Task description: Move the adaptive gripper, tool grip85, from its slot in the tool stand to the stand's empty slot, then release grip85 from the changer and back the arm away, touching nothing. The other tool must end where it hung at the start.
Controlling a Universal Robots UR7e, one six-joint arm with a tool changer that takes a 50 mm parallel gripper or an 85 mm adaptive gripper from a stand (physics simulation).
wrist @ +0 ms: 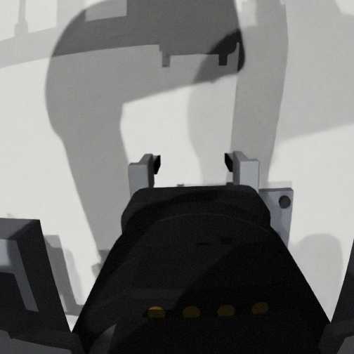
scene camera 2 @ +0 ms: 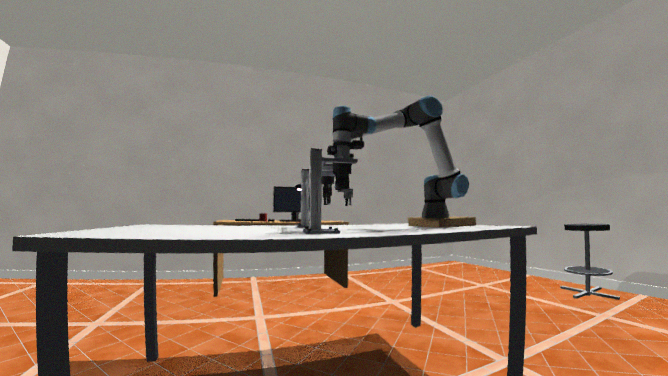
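Seen in the pictures: arm's base at its link origin: [scene camera 2: 435, 217].
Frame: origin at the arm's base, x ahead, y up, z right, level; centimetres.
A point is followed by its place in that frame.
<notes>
The gripper under the arm [scene camera 2: 348, 202] [wrist: 192, 162], which I take to be grip85, hangs upright in its slot of the tool stand [scene camera 2: 315, 192] {y 10.2, x 71.1, z -34.5 cm} [wrist: 27, 270]. Its fingers stand apart with nothing between them, so it is open. The arm's changer [scene camera 2: 342, 149] {y 28.0, x 60.0, z -31.2 cm} is right above its top, in line with it and very close or touching. In the wrist view one row of gold contacts shows in shadow; whether the changer is locked cannot be told. The other tool [scene camera 2: 327, 188] {y 15.4, x 61.0, z 0.8 cm} hangs behind it in the stand. The empty slot cannot be made out.
The stand's second post [scene camera 2: 305, 200] {y 9.7, x 71.4, z 11.5 cm} is beside the near post, on the white table [scene camera 2: 165, 231] {y -4.8, x 126.2, z -33.1 cm}. The stand's foot plate [wrist: 275, 210] shows below right of the fingers. The arm's base [scene camera 2: 435, 210] {y 3.8, x 3.4, z -6.0 cm} is at the right. A monitor [scene camera 2: 286, 199] is on a desk behind.
</notes>
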